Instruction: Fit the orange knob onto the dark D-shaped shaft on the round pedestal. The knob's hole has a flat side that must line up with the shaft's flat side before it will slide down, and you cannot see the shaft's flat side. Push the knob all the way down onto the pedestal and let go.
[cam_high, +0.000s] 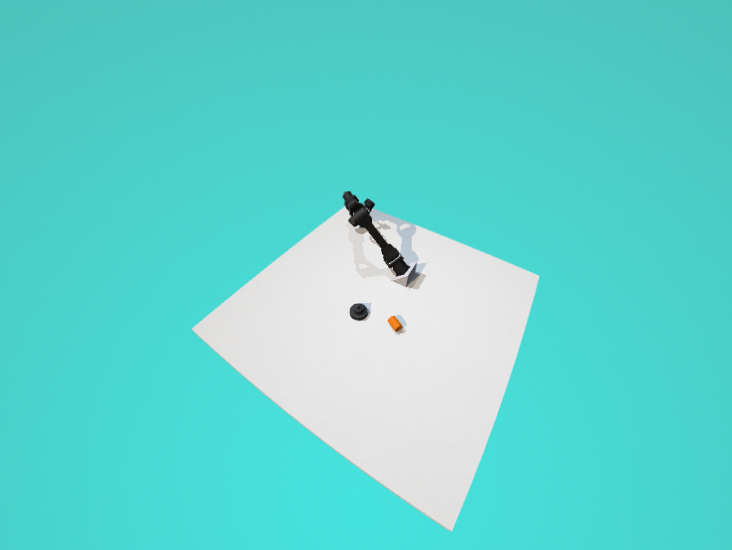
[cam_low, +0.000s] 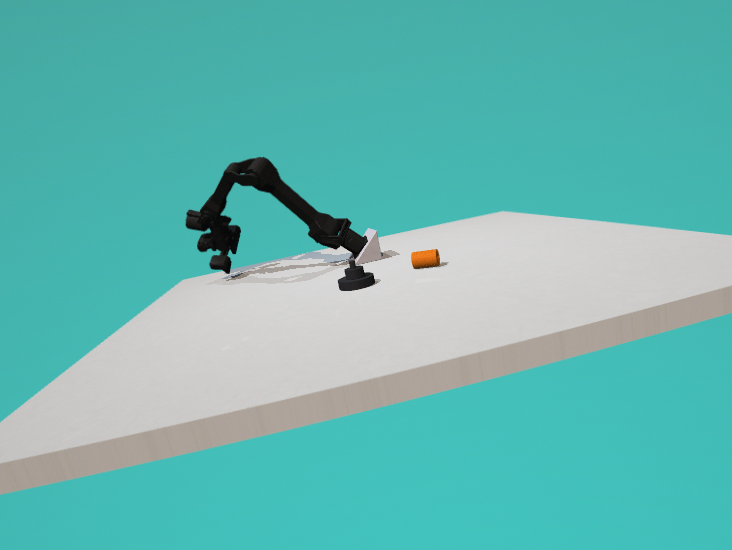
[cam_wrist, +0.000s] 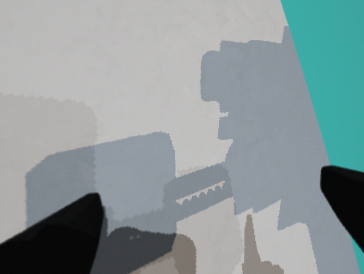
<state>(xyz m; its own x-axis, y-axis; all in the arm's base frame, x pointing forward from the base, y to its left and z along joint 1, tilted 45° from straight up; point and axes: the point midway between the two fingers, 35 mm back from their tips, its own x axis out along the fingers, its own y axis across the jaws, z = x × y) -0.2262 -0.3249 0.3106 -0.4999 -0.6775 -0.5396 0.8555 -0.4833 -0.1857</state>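
The orange knob lies 600 mm to the left of my gripper tip, 530 mm ahead of it and 20 mm below it. Round my gripper tip: pedestal (570 mm ahead, 420 mm to the left, 10 mm below).
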